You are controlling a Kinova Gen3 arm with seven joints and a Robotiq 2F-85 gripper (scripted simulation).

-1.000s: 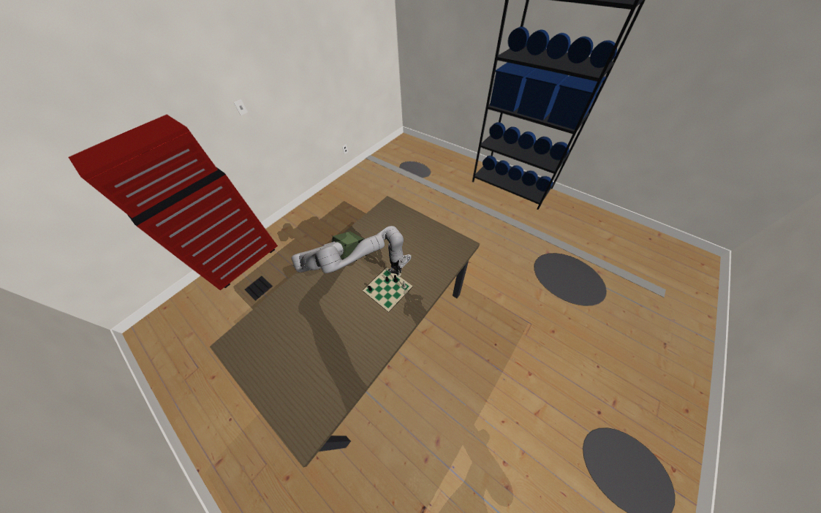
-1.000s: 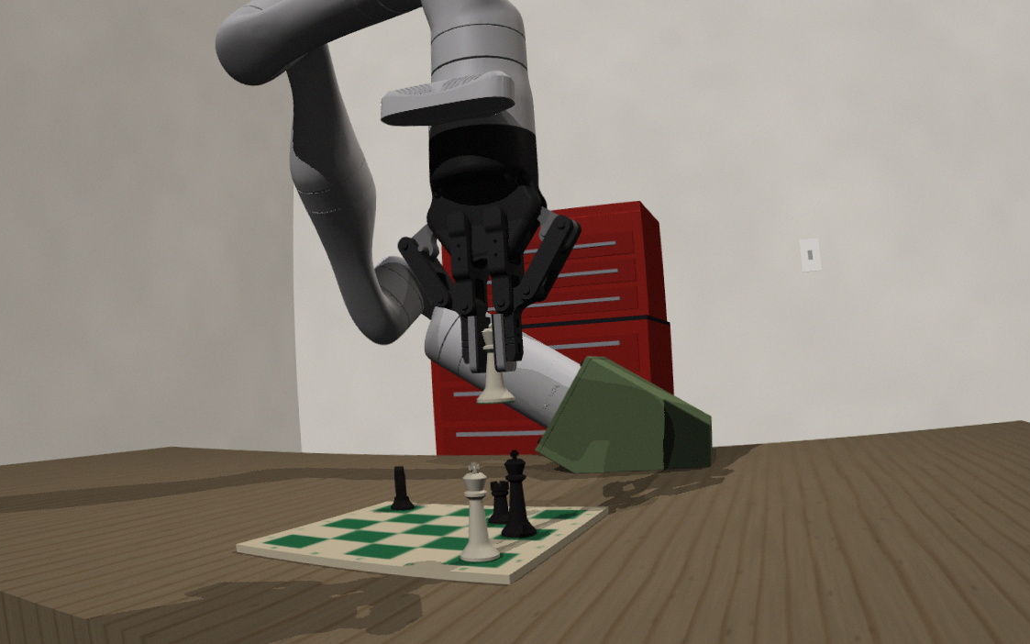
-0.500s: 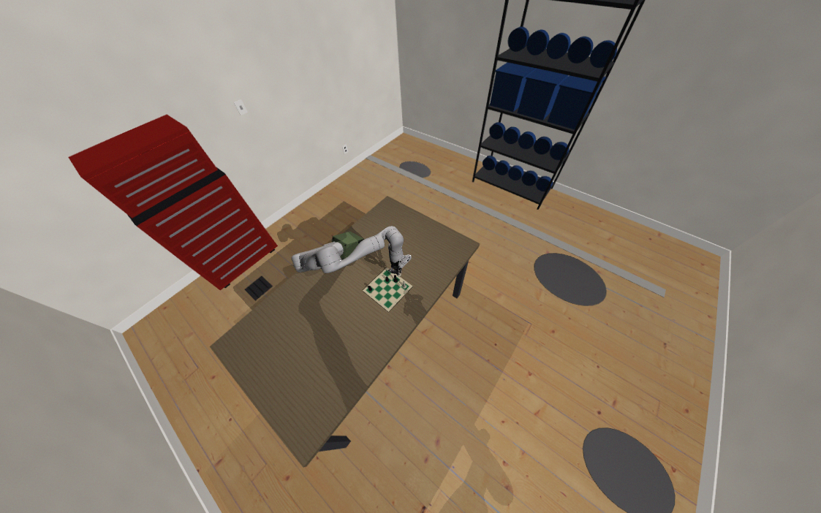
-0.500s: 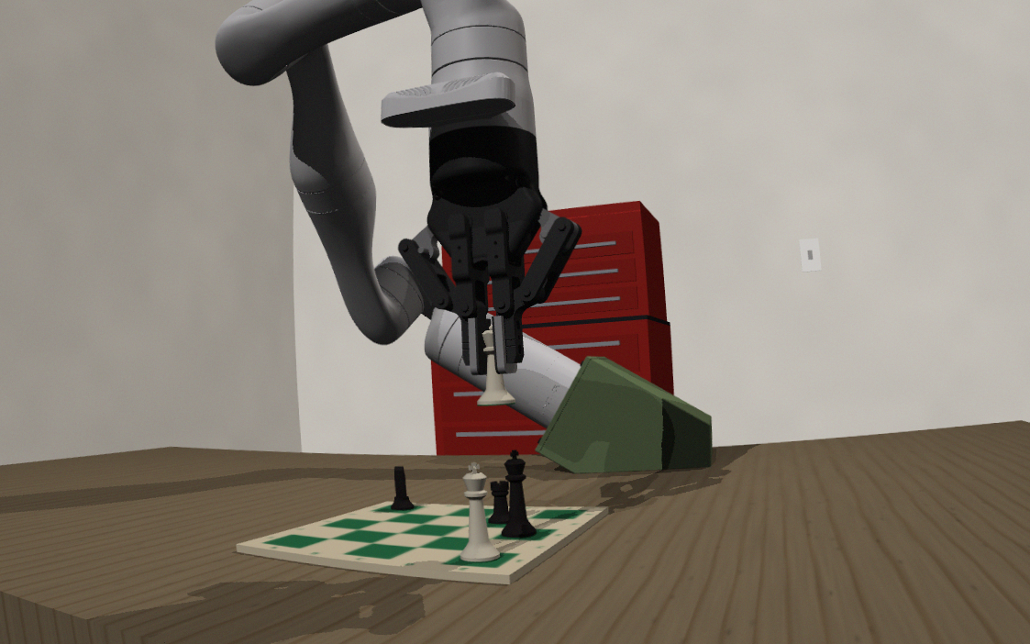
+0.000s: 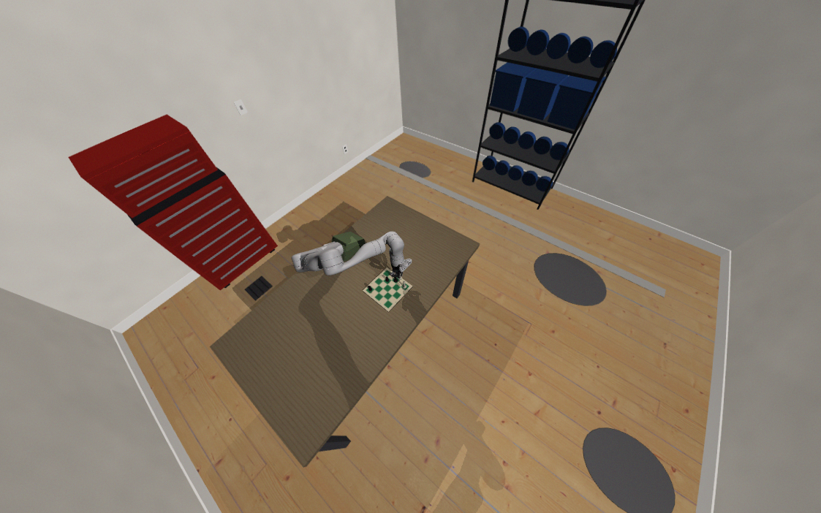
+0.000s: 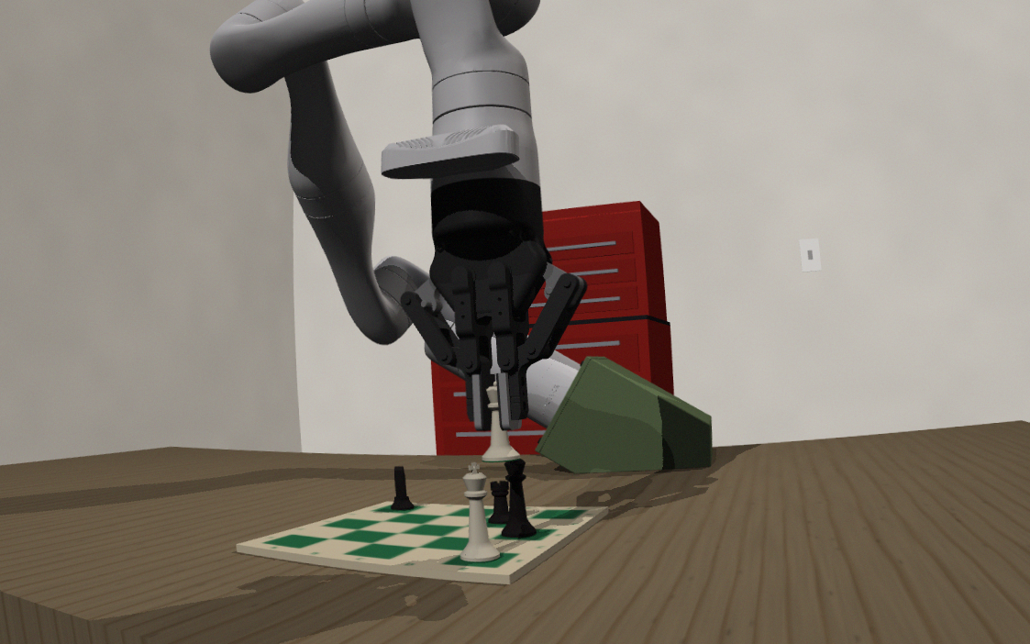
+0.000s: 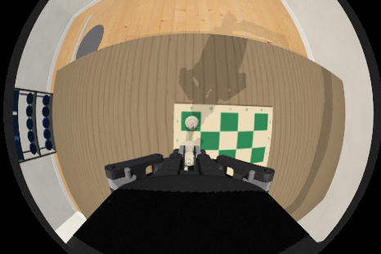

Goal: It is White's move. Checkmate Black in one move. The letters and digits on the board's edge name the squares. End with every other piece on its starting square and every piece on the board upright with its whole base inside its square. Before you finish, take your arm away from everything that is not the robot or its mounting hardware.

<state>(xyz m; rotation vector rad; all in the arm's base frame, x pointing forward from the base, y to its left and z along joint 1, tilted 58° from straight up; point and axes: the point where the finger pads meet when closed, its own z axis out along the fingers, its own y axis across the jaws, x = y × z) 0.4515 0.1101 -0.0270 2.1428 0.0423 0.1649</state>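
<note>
Right now my hand is 7 cm above the white king and 3 cm short of it. From my hand the other things lie so: black king 7 cm below, 4 cm behind; then white queen 1 cm below; then black rook 8 cm below, 8 cm behind, 3 cm to the right.
</note>
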